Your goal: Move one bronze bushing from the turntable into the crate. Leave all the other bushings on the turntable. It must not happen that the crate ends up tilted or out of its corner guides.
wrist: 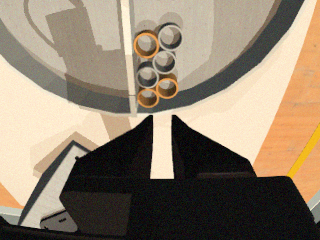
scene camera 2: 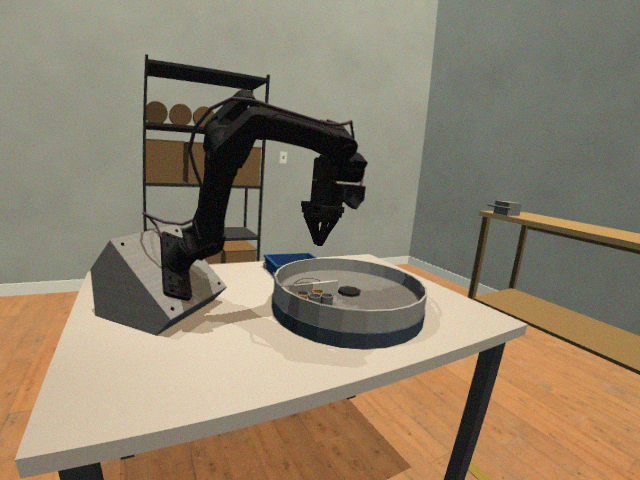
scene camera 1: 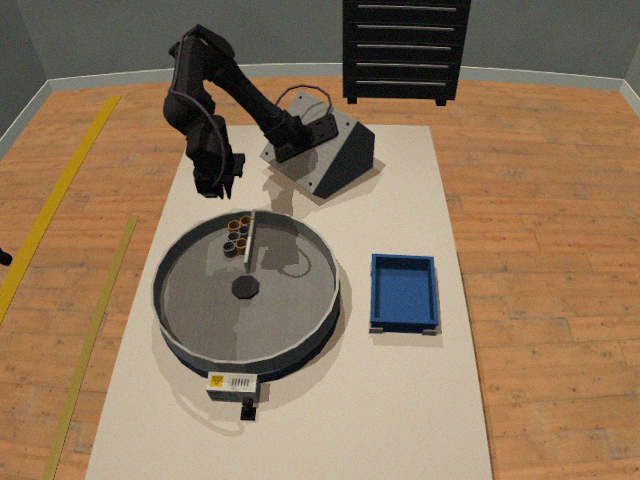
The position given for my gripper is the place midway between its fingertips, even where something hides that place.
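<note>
Blue crate (scene camera 1: 405, 284), out of frame in the wrist view. My gripper (scene camera 2: 318, 245), (wrist: 162, 122).
</note>
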